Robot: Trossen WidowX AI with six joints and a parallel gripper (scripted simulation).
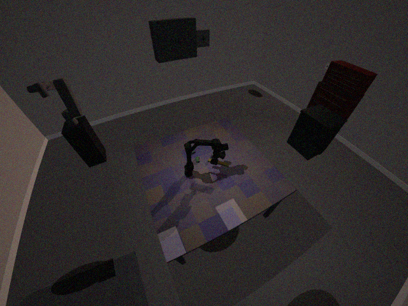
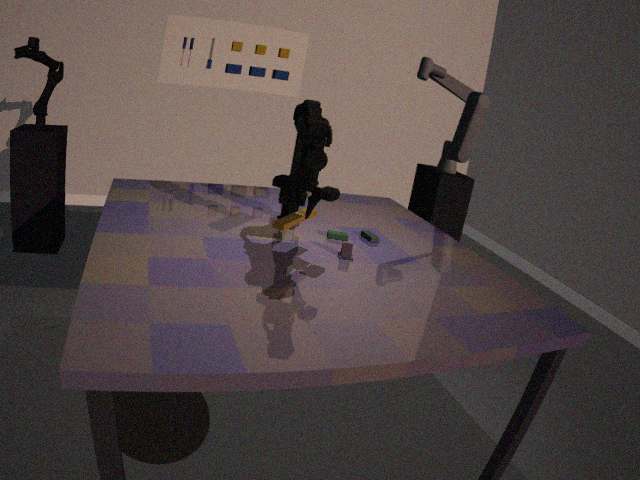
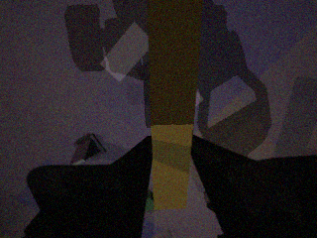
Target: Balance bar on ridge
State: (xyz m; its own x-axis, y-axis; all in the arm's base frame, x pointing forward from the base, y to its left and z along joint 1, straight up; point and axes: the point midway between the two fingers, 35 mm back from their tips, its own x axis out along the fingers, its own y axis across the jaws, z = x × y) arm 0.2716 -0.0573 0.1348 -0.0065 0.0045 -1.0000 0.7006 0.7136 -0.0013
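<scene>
Now: the bar 2 cm to the right of my gripper tip and 2 cm ahead of it.
</scene>
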